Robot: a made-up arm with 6 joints. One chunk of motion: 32 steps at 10 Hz.
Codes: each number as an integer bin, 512 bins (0 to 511) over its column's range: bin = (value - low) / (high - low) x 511, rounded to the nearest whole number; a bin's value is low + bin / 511 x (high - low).
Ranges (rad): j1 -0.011..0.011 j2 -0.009..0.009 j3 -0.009..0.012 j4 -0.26..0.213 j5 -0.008..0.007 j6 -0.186..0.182
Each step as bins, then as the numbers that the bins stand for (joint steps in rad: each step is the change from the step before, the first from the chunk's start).
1 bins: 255 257 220 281 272 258
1 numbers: -0.00002 0.00005 0.00004 0.00010 -0.00002 -0.00020
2 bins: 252 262 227 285 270 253
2 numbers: -0.00015 0.00023 0.00033 0.00381 -0.00007 -0.00380
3 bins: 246 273 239 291 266 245
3 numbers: -0.00041 0.00062 0.00082 0.00936 -0.00019 -0.00956
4 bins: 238 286 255 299 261 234
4 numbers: -0.00075 0.00107 0.00148 0.01677 -0.00034 -0.01748
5 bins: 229 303 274 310 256 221
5 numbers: -0.00114 0.00167 0.00226 0.02695 -0.00049 -0.02685
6 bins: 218 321 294 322 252 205
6 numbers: -0.00161 0.00231 0.00308 0.03805 -0.00060 -0.03837
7 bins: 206 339 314 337 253 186
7 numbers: -0.00213 0.00294 0.00390 0.05194 -0.00057 -0.05205
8 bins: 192 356 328 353 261 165
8 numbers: -0.00273 0.00354 0.00448 0.06675 -0.00034 -0.06717
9 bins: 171 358 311 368 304 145
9 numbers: -0.00364 0.00361 0.00378 0.08063 0.00092 -0.08158
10 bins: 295 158 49 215 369 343
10 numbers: 0.00170 -0.00343 -0.00699 -0.06099 0.00283 0.06101
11 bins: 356 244 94 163 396 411
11 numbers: 0.00433 -0.00041 -0.00514 -0.10912 0.00362 0.10998
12 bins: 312 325 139 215 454 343
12 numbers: 0.00243 0.00245 -0.00329 -0.06099 0.00533 0.06101
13 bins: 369 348 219 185 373 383
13 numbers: 0.00489 0.00326 0.00000 -0.08876 0.00295 0.08982
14 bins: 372 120 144 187 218 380
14 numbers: 0.00502 -0.00477 -0.00308 -0.08691 -0.00160 0.08766
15 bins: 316 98 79 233 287 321
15 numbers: 0.00260 -0.00555 -0.00575 -0.04433 0.00042 0.04517
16 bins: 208 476 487 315 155 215
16 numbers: -0.00205 0.00777 0.01101 0.03158 -0.00345 -0.03117
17 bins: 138 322 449 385 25 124
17 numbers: -0.00506 0.00234 0.00945 0.09637 -0.00727 -0.09670
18 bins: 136 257 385 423 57 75
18 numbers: -0.00514 0.00005 0.00682 0.13154 -0.00633 -0.13199
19 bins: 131 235 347 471 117 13
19 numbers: -0.00536 -0.00072 0.00526 0.17597 -0.00457 -0.17664
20 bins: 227 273 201 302 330 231
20 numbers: -0.00123 0.00062 -0.00074 0.01954 0.00169 -0.01964
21 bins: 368 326 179 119 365 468
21 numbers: 0.00484 0.00248 -0.00164 -0.14985 0.00271 0.15103
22 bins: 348 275 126 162 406 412
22 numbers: 0.00398 0.00069 -0.00382 -0.11005 0.00392 0.11070
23 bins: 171 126 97 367 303 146
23 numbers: -0.00364 -0.00456 -0.00501 0.07971 0.00089 -0.08086
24 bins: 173 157 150 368 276 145
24 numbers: -0.00355 -0.00347 -0.00284 0.08063 0.00010 -0.08158
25 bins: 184 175 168 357 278 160
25 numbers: -0.00308 -0.00284 -0.00210 0.07045 0.00016 -0.07077
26 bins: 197 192 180 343 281 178
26 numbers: -0.00252 -0.00224 -0.00160 0.05749 0.00025 -0.05781
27 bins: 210 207 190 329 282 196
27 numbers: -0.00196 -0.00171 -0.00119 0.04453 0.00028 -0.04485
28 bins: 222 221 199 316 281 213
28 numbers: -0.00144 -0.00122 -0.00082 0.03250 0.00025 -0.03261
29 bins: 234 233 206 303 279 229
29 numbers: -0.00093 -0.00079 -0.00053 0.02047 0.00019 -0.02108
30 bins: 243 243 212 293 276 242
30 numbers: -0.00054 -0.00044 -0.00029 0.01121 0.00010 -0.01172
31 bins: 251 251 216 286 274 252
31 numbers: -0.00019 -0.00016 -0.00012 0.00473 0.00004 -0.00452
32 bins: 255 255 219 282 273 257
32 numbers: -0.00002 -0.00002 0.00000 0.00103 0.00001 -0.00092
